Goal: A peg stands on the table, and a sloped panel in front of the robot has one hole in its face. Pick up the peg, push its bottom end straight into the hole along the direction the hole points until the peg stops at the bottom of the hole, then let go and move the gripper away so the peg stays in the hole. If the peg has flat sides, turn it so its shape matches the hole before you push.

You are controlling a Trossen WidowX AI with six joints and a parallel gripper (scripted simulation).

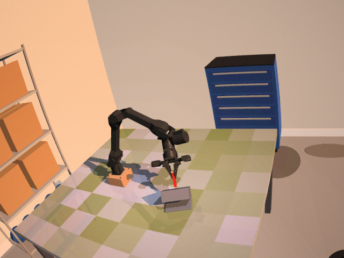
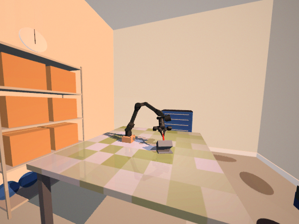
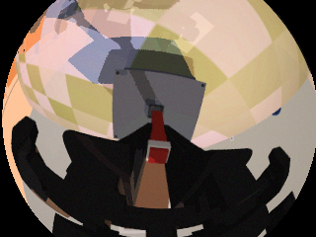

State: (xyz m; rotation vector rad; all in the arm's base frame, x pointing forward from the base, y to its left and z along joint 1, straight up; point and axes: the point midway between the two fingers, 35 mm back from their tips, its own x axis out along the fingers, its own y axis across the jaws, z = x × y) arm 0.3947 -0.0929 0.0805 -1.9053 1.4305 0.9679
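Now: gripper tip 60 mm above the grey sloped panel, 40 mm to the left of it and 10 mm short of it. From my gripper tip the other things lie so: red peg: 10 mm to the left, 10 mm above.
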